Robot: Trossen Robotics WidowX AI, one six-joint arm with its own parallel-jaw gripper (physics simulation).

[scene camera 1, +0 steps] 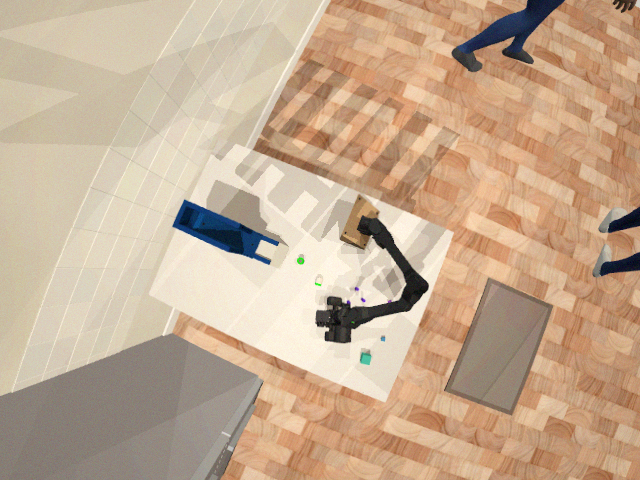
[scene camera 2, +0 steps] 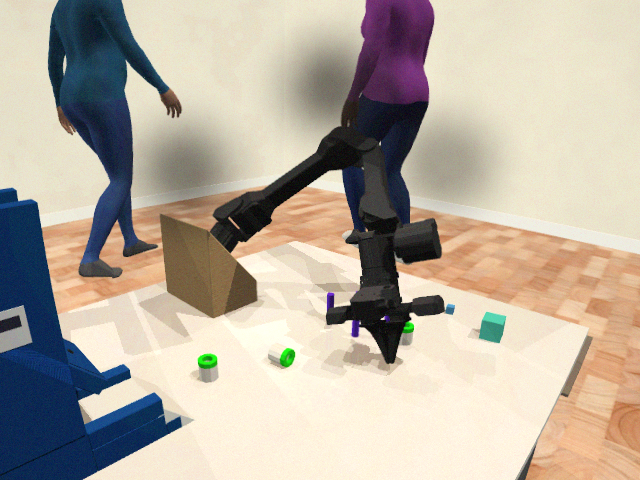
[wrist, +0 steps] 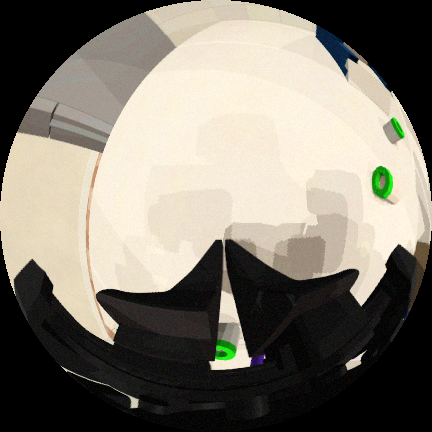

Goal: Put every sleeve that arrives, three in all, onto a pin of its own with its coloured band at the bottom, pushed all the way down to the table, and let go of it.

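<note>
One green-banded sleeve (scene camera 1: 300, 260) (scene camera 2: 208, 367) (wrist: 393, 130) stands upright, band on top, near the blue chute. A second sleeve (scene camera 1: 318, 280) (scene camera 2: 281, 355) (wrist: 383, 182) lies on its side. A third sleeve (scene camera 2: 407, 333) (wrist: 226, 345) stands off the pins, band on top, behind my fingers; the arm mostly hides it in scene camera 1. Several thin purple pins stand behind my gripper, such as one pin (scene camera 1: 356, 288) and another pin (scene camera 2: 330, 301); the arm partly covers them in scene camera 2. My gripper (scene camera 2: 390, 360) (wrist: 222, 244) is shut and empty, pointing down low above the table.
The blue chute (scene camera 1: 206, 219) (scene camera 2: 31, 403) stands at one table end. The brown wedge (scene camera 1: 360, 222) (scene camera 2: 206, 279) carries the arm's base. A teal cube (scene camera 1: 366, 358) (scene camera 2: 492, 328) and a small blue cube (scene camera 1: 383, 338) (scene camera 2: 450, 308) lie beyond the gripper. People are near the table.
</note>
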